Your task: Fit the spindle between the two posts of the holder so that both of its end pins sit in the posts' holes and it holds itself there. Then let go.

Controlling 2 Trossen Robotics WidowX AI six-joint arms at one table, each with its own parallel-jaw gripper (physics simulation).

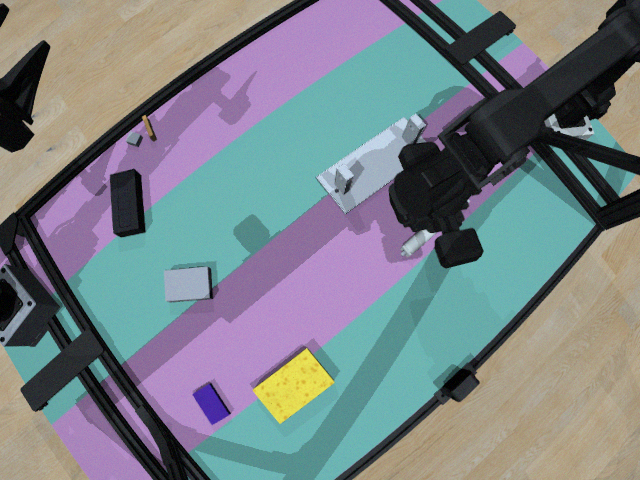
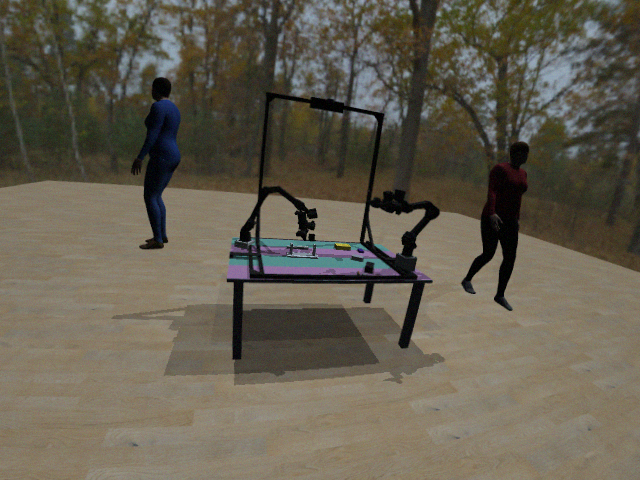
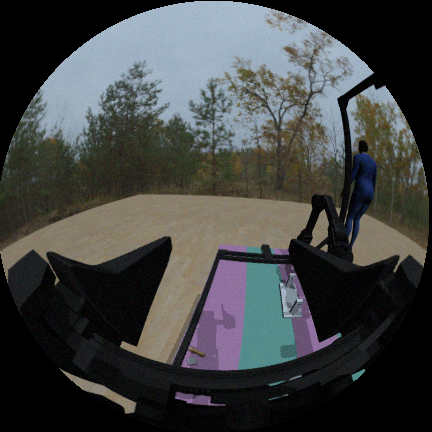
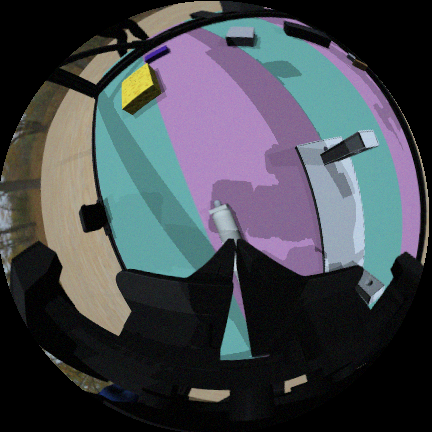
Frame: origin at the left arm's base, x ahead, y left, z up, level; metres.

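Seen in the pictures: left gripper, fingertip midpoint: (image 1: 26, 23) (image 2: 371, 203) (image 3: 232, 244); right gripper, fingertip midpoint: (image 2: 305, 240) (image 4: 234, 244); left arm's base, link origin: (image 1: 2, 304) (image 2: 406, 255); right arm's base, link origin: (image 1: 567, 112) (image 2: 244, 240).
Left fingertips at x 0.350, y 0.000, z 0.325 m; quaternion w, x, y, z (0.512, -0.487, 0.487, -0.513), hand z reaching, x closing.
Note:
Offsets run from my left fingertips to a thing's top centre. Level surfaces: height alone.
The white spindle @[dx +0.240, dy -0.453, dz -0.398 m] (image 1: 415, 243) (image 4: 223, 221) lies flat on the striped table, in front of the holder. Most of its length is hidden under my right gripper. The grey holder @[dx +0.261, dy -0.306, dz -0.412 m] (image 1: 375, 167) (image 4: 338, 201) (image 3: 287, 300) (image 2: 301, 252) is a flat plate with two upright posts @[dx +0.186, dy -0.290, dz -0.337 m] (image 1: 343, 179) @[dz -0.363 m] (image 1: 410, 128), and nothing sits between them. My right gripper (image 4: 234, 244) (image 1: 434, 216) (image 2: 304, 233) is low over the spindle with its fingers shut, tips meeting above the spindle's body. My left gripper (image 3: 232, 244) (image 2: 377, 204) is open and empty, high over the far end of the table.
A yellow sponge @[dx -0.115, dy -0.441, dz -0.391 m] (image 1: 293, 385) (image 4: 139, 86), a purple block @[dx -0.230, dy -0.362, dz -0.406 m] (image 1: 210, 403), a grey block @[dx -0.107, dy -0.205, dz -0.396 m] (image 1: 188, 284) and a black block @[dx -0.079, dy -0.020, dz -0.386 m] (image 1: 127, 202) lie toward the left. A small grey cube @[dx +0.014, dy +0.069, dz -0.406 m] (image 1: 133, 138) and an orange stick @[dx +0.048, dy +0.058, dz -0.397 m] (image 1: 149, 128) lie near the edge. A black frame rims the table.

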